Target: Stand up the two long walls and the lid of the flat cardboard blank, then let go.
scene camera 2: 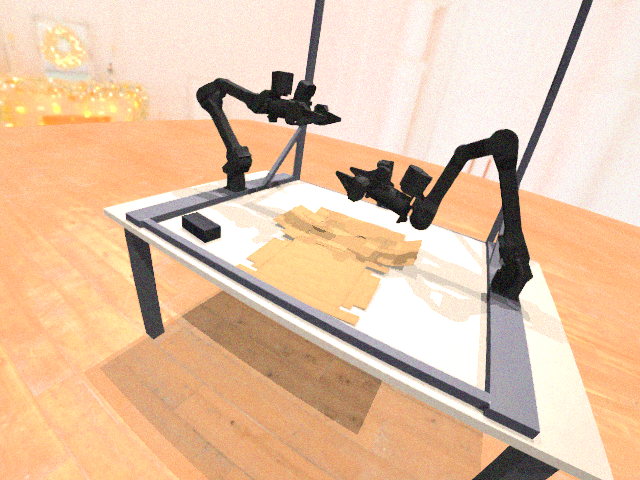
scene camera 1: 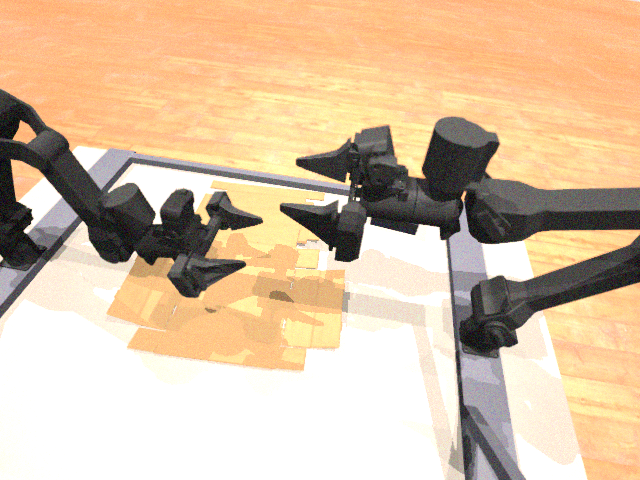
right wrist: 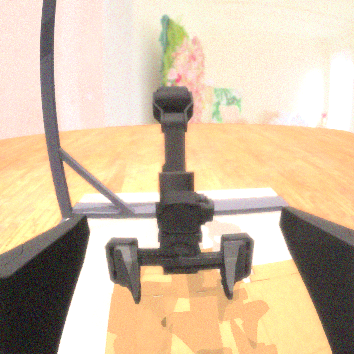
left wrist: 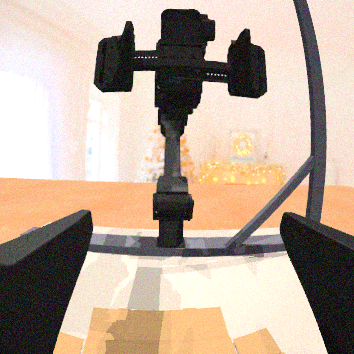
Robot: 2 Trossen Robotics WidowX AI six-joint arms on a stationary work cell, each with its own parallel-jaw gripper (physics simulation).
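Pixels of known places: left gripper, fingertip midpoint: (scene camera 2: 343, 169) (scene camera 1: 254, 240) (right wrist: 183, 300) (left wrist: 190, 222); right gripper, fingertip midpoint: (scene camera 2: 334, 119) (scene camera 1: 288, 182) (right wrist: 186, 222) (left wrist: 189, 25); left arm's base, origin of the base link: (scene camera 2: 504, 291) (scene camera 1: 23, 256); right arm's base, origin of the base link: (scene camera 2: 235, 188) (scene camera 1: 478, 339) (left wrist: 170, 242).
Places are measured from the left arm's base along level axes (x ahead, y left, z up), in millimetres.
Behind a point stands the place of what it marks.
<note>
The cardboard blank (scene camera 1: 222, 343) {y -91, x 458, z -15 mm} (scene camera 2: 310, 273) {y 252, x 428, z -13 mm} (left wrist: 197, 327) {y -30, x 630, z -9 mm} (right wrist: 292, 307) {y 217, x 424, z -11 mm} lies on the white table top, its panels and flaps spread out; no wall or lid panel stands upright in these views. My left gripper (scene camera 1: 253, 242) {y 0, x 505, z 173 mm} (scene camera 2: 344, 171) {y 0, x 505, z 173 mm} (right wrist: 183, 300) {y 0, x 505, z 173 mm} is open and empty above the blank, its fingers pointing toward the other arm. My right gripper (scene camera 1: 289, 183) {y -2, x 561, z 300 mm} (scene camera 2: 337, 118) {y -2, x 561, z 300 mm} (left wrist: 189, 25) {y -2, x 561, z 300 mm} is open and empty, higher up, facing the left gripper. Part of the blank is hidden behind the left gripper in scene camera 1.
A black block (scene camera 2: 201, 227) {y 313, x 719, z 16 mm} lies on the table at the left in scene camera 2. A grey rail (scene camera 1: 258, 178) {y 360, x 394, z -6 mm} (scene camera 2: 310, 313) {y 378, x 353, z 1 mm} borders the work area. A tall grey post (scene camera 2: 312, 46) {y -341, x 879, z 539 mm} rises behind the right arm. The two grippers' fingertips are close together in scene camera 1.
</note>
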